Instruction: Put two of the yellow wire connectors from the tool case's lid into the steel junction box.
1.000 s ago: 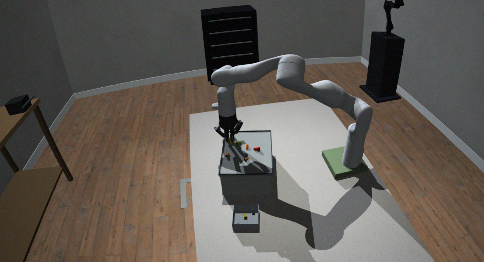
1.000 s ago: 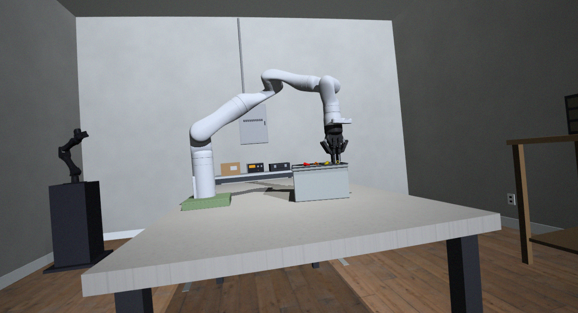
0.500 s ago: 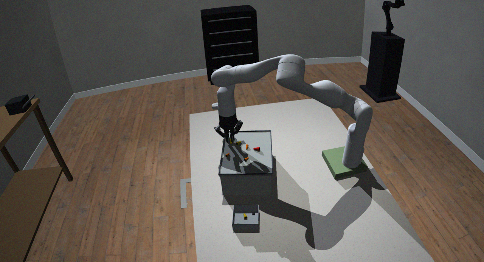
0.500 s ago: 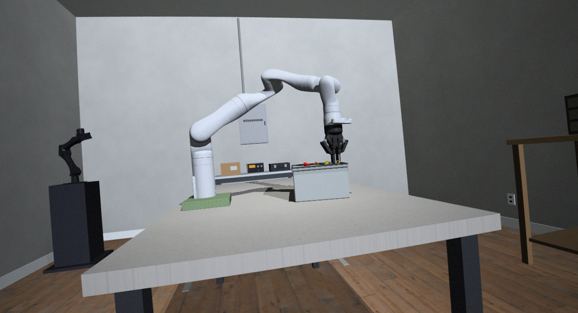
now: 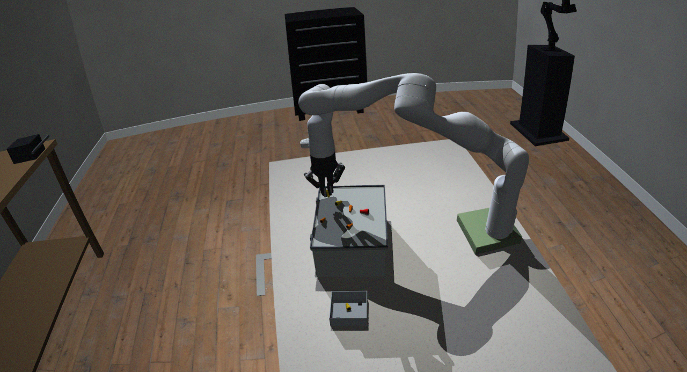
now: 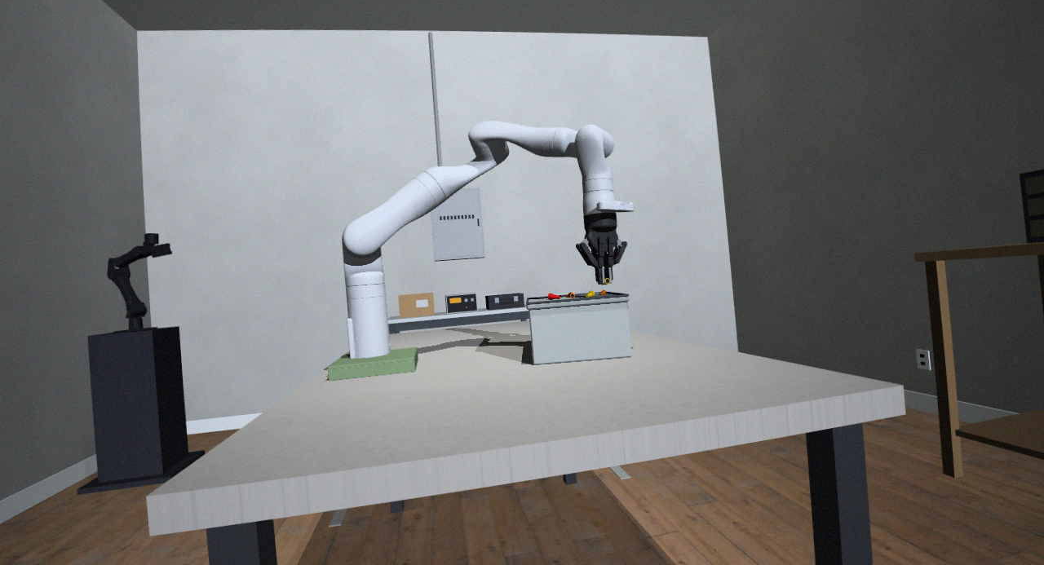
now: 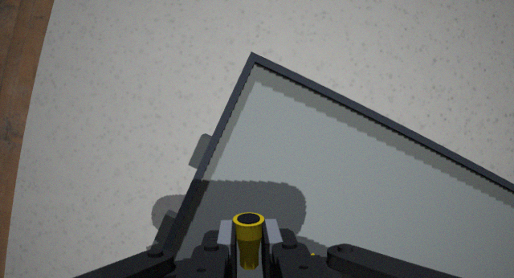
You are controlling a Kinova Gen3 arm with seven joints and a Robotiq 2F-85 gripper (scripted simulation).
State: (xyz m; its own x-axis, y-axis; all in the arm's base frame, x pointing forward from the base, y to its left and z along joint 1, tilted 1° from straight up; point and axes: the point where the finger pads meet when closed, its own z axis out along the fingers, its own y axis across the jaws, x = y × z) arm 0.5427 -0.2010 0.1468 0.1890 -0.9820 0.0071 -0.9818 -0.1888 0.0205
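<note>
The red connector lies 100 mm behind my hand, 90 mm to the left of it and 40 mm below it. From my hand the other things lie so: tool case 80 mm to the left, 80 mm below, 50 mm behind.
</note>
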